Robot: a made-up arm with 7 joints.
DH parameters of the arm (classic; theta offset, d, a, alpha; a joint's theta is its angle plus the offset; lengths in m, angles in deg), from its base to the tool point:
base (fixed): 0 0 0 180
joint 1: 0 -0.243 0 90
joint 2: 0 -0.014 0 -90
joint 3: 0 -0.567 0 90
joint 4: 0 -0.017 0 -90
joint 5: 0 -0.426 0 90
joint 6: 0 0 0 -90
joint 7: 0 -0.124 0 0
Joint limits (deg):
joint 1: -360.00..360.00
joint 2: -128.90..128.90
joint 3: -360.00..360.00
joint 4: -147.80..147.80
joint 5: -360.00..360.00
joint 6: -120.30..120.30
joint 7: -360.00..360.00
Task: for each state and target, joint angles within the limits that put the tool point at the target. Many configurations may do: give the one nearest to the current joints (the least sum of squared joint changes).
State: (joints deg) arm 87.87 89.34 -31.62 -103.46 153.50 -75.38 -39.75
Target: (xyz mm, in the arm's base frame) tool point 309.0 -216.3 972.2
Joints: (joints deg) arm 49.97 60.69 8.20 -88.75 147.50 -68.75 -39.75
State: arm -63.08 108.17 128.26 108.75 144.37 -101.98 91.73
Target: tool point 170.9 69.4 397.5
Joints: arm -62.45 82.53 148.65 141.80 162.71 -90.26 91.73
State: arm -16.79 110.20 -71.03 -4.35 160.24 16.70 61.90
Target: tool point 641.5 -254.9 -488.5
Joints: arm -10.11 128.90 -113.19 -41.87 155.37 35.35 61.90
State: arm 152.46 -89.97 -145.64 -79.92 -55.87 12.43 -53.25
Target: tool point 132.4 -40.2 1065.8
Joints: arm 166.04 -48.66 -187.80 -83.57 -55.58 3.38 -53.25
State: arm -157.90 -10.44 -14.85 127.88 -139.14 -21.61 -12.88
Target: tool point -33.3 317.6 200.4
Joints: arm -119.57 30.70 12.23 143.25 -136.60 -25.17 -12.88
